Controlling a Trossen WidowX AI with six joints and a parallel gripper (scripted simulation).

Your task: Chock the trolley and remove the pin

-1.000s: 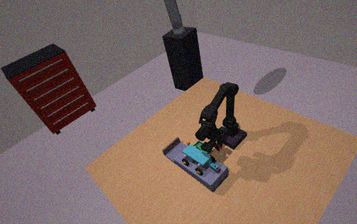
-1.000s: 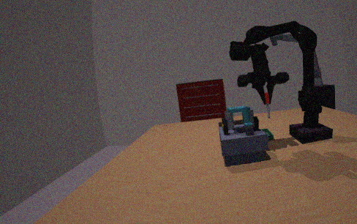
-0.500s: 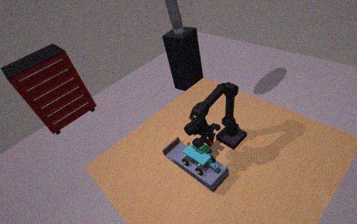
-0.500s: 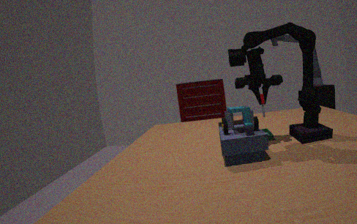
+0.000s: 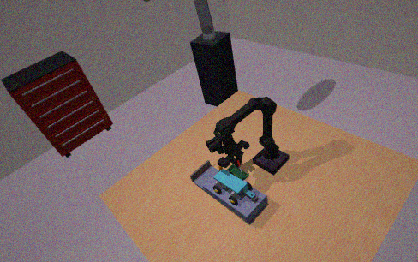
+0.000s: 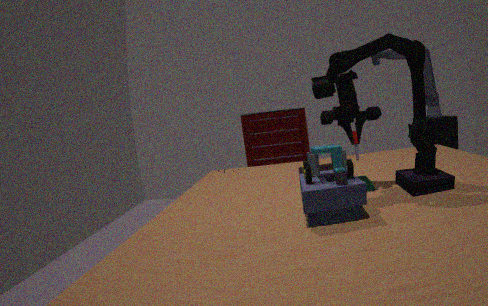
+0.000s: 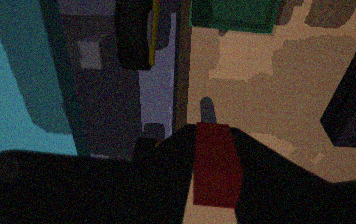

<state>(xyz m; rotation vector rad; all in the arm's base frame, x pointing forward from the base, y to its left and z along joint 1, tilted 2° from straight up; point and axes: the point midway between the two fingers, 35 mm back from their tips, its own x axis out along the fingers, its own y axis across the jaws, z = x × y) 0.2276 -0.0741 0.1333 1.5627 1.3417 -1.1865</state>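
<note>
My gripper tip is now 16 cm above the green tray, 6 cm to the left of it and 3 cm past it. The rest, counted from my gripper tip: yellow chock (8 cm to the right, 7 cm below, 4 cm ahead); then teal trolley (10 cm ahead, 4 cm below, 1 cm to the left); then red-headed stop pin (right at my gripper tip).
</note>
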